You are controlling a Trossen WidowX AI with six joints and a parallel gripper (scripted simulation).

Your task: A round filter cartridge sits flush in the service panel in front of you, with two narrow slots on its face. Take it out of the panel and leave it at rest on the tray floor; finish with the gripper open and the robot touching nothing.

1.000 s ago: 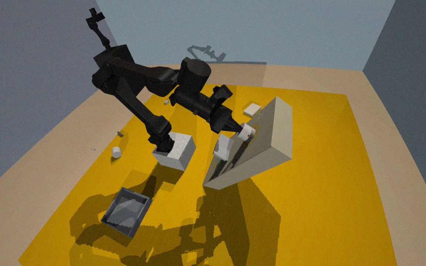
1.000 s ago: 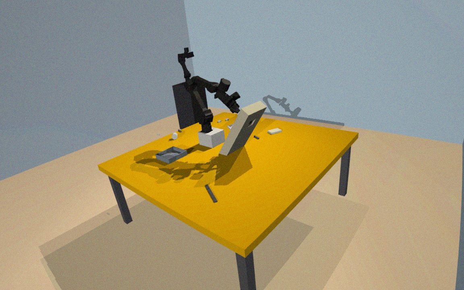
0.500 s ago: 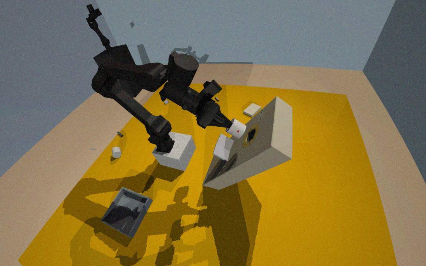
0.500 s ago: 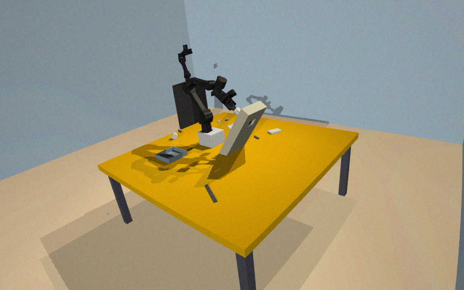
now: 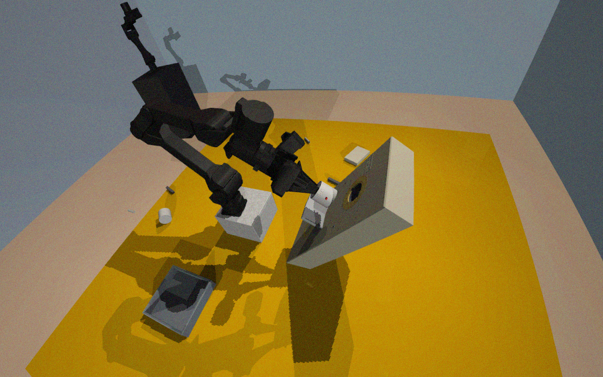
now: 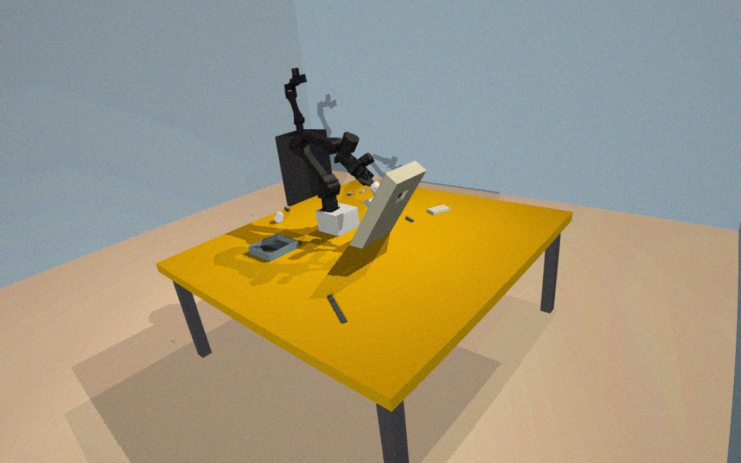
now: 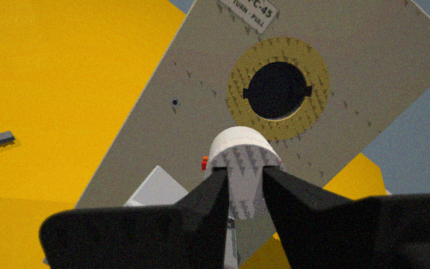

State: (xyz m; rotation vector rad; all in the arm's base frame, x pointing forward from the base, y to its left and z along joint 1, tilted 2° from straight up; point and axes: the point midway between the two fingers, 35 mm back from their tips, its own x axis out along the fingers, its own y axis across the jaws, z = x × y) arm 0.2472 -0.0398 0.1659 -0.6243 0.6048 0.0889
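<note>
The round grey filter cartridge lies 1 cm ahead of my gripper tip and 1 cm below it. The rest, counted from my gripper tip: tray (38 cm behind, 23 cm to the right, 22 cm below); then flat white pad (8 cm ahead, 39 cm to the left, 23 cm below); then beige service panel (4 cm ahead, 7 cm below).
</note>
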